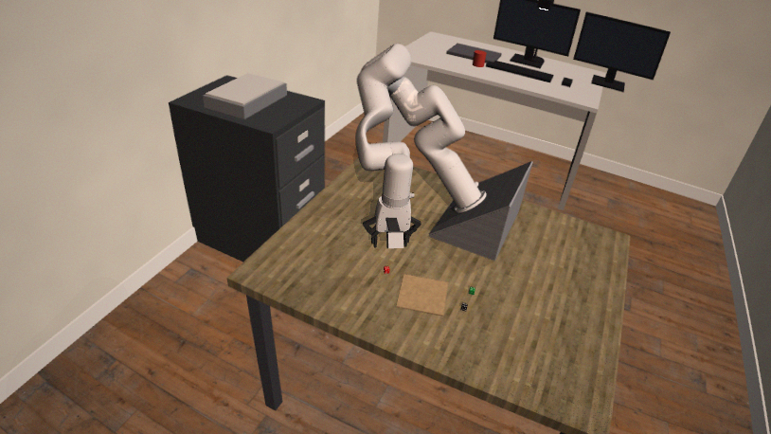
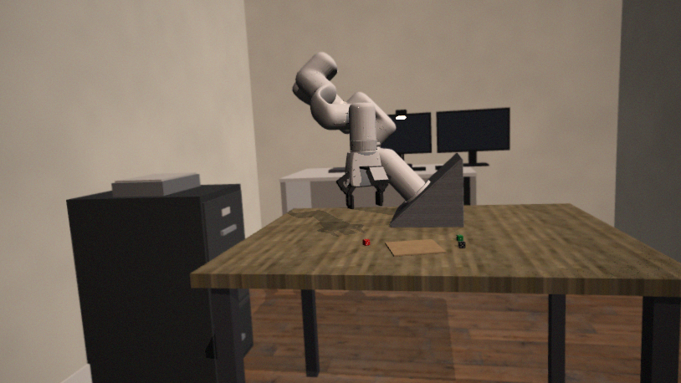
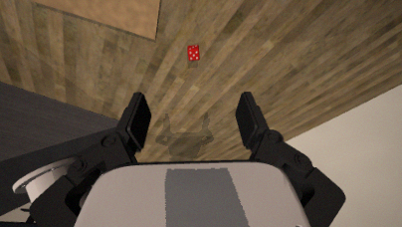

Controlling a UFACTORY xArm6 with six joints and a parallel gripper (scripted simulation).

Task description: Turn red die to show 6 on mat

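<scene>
Right now the red die is 11 cm below my hand. Round my hand: tan mat 14 cm to the left, 12 cm below, 4 cm ahead; then black die 26 cm to the left, 11 cm below, 4 cm ahead; then green die 27 cm to the left, 11 cm below, 3 cm behind.
</scene>
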